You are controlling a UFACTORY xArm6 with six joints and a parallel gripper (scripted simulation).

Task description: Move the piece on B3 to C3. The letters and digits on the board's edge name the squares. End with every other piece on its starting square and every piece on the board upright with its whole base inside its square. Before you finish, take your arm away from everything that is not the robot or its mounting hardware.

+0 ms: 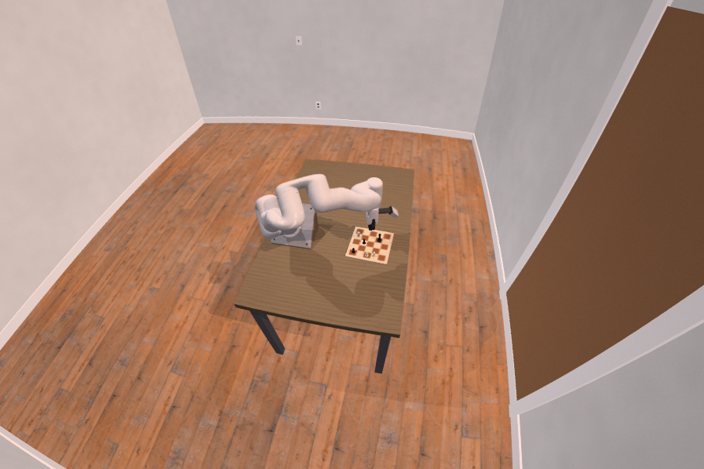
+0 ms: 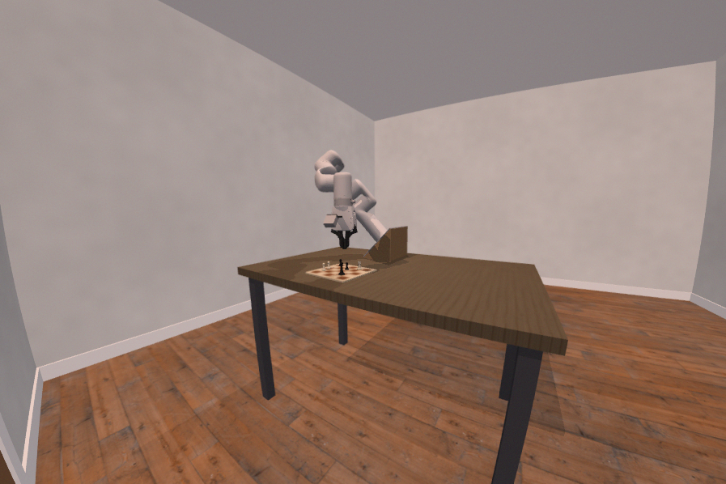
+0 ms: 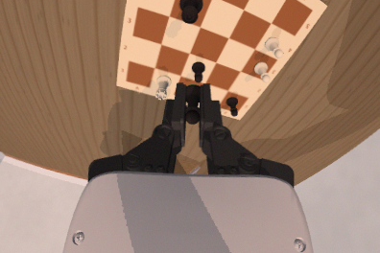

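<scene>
My gripper is now 20 mm to the left of the chessboard and 130 mm above it. Round my hand: white piece (70 mm behind, 30 mm to the left, 110 mm below); then tall black piece (50 mm ahead, 10 mm to the left, 100 mm below).
</scene>
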